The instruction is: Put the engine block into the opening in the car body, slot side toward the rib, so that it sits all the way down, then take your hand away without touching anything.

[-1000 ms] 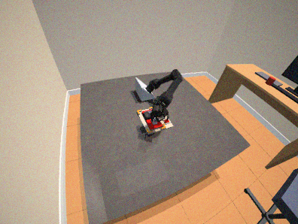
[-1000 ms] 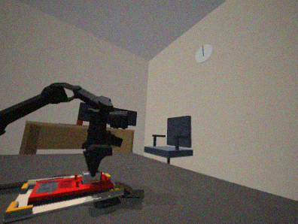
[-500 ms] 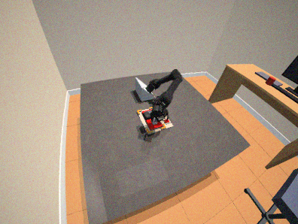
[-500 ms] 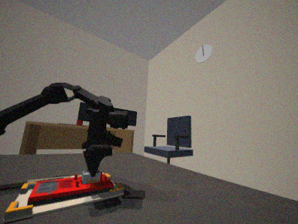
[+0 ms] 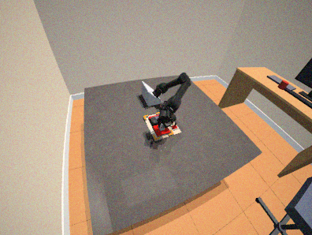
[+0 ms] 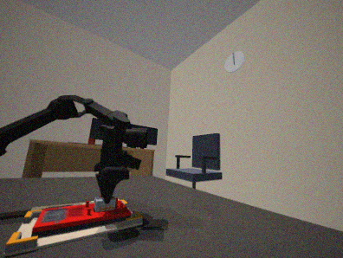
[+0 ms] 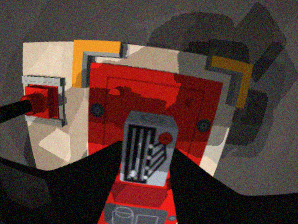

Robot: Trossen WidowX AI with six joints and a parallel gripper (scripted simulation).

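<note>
Right now my gripper tip is 10 mm above the grey engine block. Round my gripper tip: cream base plate: 40 mm behind, 30 mm below, 20 mm to the left.
</note>
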